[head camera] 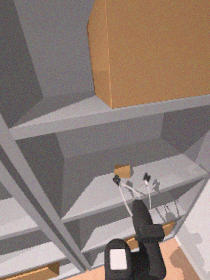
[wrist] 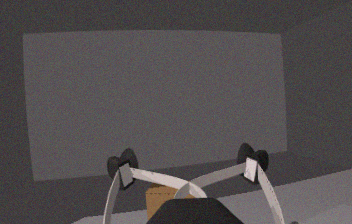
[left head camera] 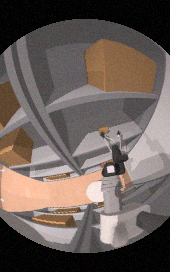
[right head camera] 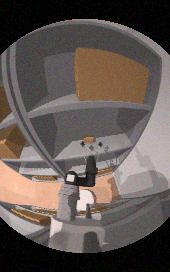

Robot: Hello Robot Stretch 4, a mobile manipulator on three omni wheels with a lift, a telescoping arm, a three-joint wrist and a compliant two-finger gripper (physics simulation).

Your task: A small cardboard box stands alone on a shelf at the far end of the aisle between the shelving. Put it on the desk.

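Places are measured from the robot's base along level axes (x ahead, y left, z up), in metres.
Pixels of known places: gripper, between the fingertips: (head camera: 130,174) (wrist: 187,159) (left head camera: 109,131) (right head camera: 91,141); robot's base, origin of its link: (left head camera: 97,190) (right head camera: 81,198).
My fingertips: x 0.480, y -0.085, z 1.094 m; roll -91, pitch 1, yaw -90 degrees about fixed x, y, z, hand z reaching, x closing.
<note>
Ahead of a thing's pixels: the offset from my fingertips to its top centre. "pt": to the spot under its first point. Level surfaces: height alone.
The small cardboard box {dx +0.127, dy +0.024, dz -0.081 m} (head camera: 122,170) (left head camera: 103,129) (right head camera: 89,139) (wrist: 156,200) stands on a grey shelf {dz -0.131 m} (head camera: 92,197) (wrist: 310,192) in the middle bay. In the wrist view it is low, left of centre, partly hidden by the gripper's body and finger strips. My gripper (head camera: 131,179) (left head camera: 111,134) (right head camera: 91,144) (wrist: 187,159) is open, its fingertips wide apart with nothing between them. It points into the bay. In the head view the left fingertip overlaps the box's lower left edge; the right one is to the right of the box. The desk does not show.
A large cardboard box {dx +0.158, dy -0.108, dz +0.596 m} (head camera: 155,50) (left head camera: 120,67) (right head camera: 111,75) stands on the shelf above. An upright post (head camera: 37,200) bounds the bay on the left. More boxes {pt dx -0.163, dy +0.797, dz +0.094 m} (left head camera: 16,146) (right head camera: 11,141) stand in the bays to the left. A pale wall (left head camera: 155,135) is at the right.
</note>
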